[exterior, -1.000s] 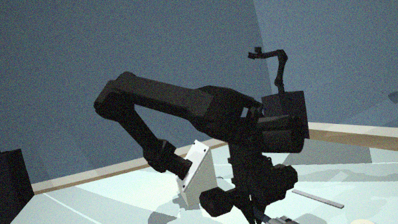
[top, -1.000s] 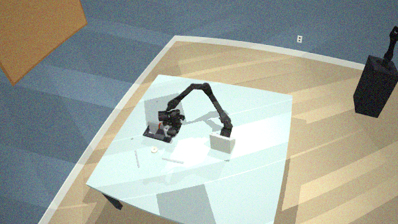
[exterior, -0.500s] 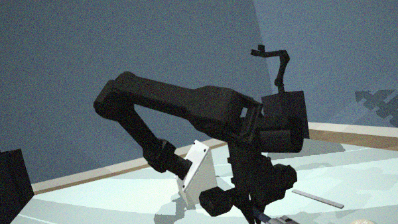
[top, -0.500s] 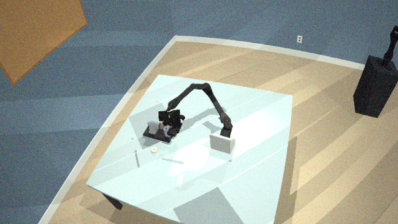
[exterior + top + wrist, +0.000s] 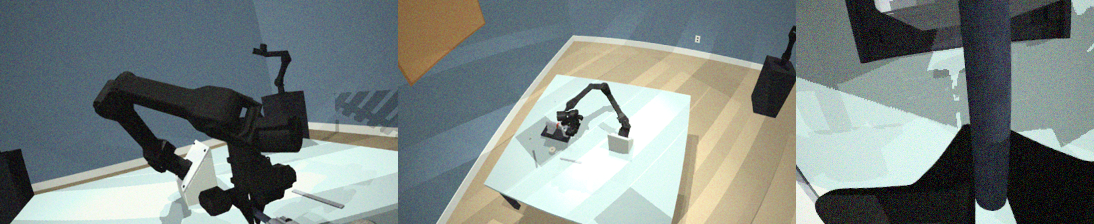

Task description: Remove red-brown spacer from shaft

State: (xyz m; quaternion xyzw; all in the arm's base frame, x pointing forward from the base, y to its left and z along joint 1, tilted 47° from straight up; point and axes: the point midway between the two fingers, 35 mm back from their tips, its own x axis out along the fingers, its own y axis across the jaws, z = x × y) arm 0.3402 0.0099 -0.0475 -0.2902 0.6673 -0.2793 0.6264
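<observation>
My gripper tip is now 7 cm short of the shaft and 3 cm below it. The rest, counted from my gripper tip: fixture (17 cm ahead, 1 cm to the left); then red-brown spacer (14 cm ahead, 3 cm above, 1 cm to the left); then grey washer (17 cm ahead, 11 cm to the right, 4 cm below).
</observation>
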